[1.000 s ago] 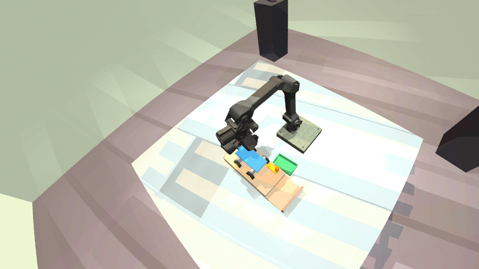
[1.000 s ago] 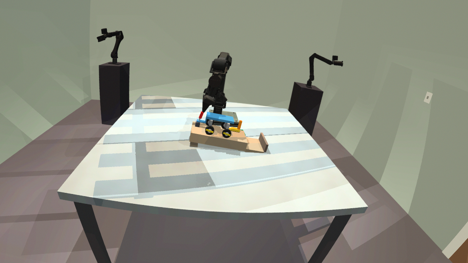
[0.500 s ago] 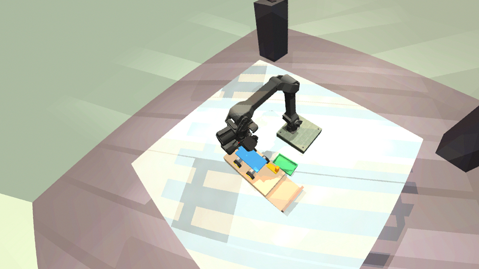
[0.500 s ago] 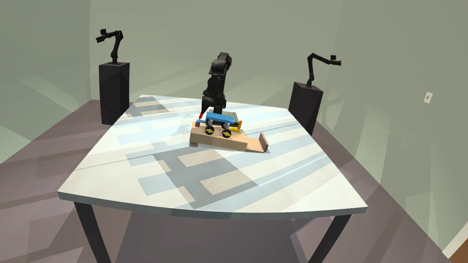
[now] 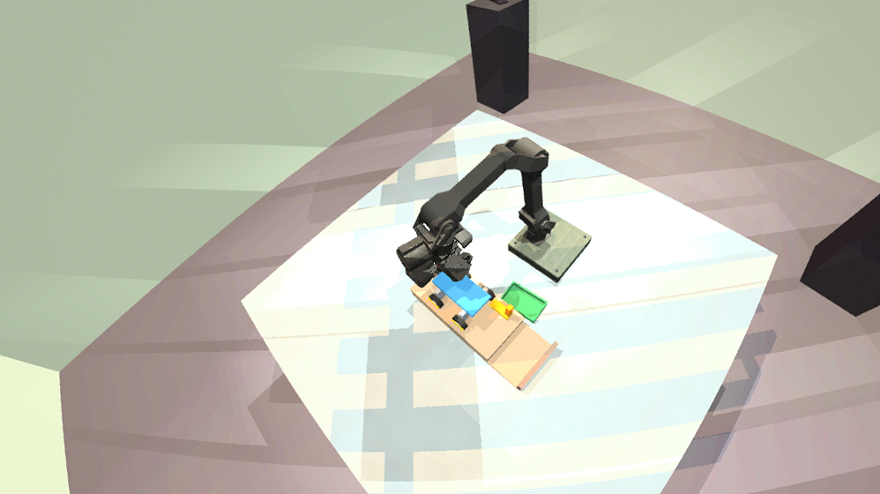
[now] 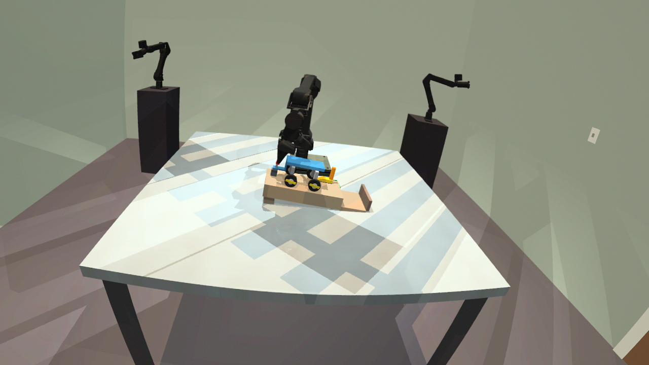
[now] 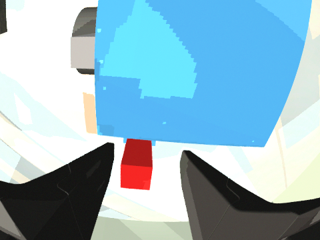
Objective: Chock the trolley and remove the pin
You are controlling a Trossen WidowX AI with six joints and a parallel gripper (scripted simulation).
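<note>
My gripper tip is 10 mm past the red-headed stop pin and 20 mm above it. From my gripper tip the other things lie so: yellow chock 50 mm behind, 190 mm to the left, 60 mm below; blue trolley 10 mm ahead, 90 mm to the left, 30 mm below; ramp 10 mm ahead, 100 mm to the left, 100 mm below.
</note>
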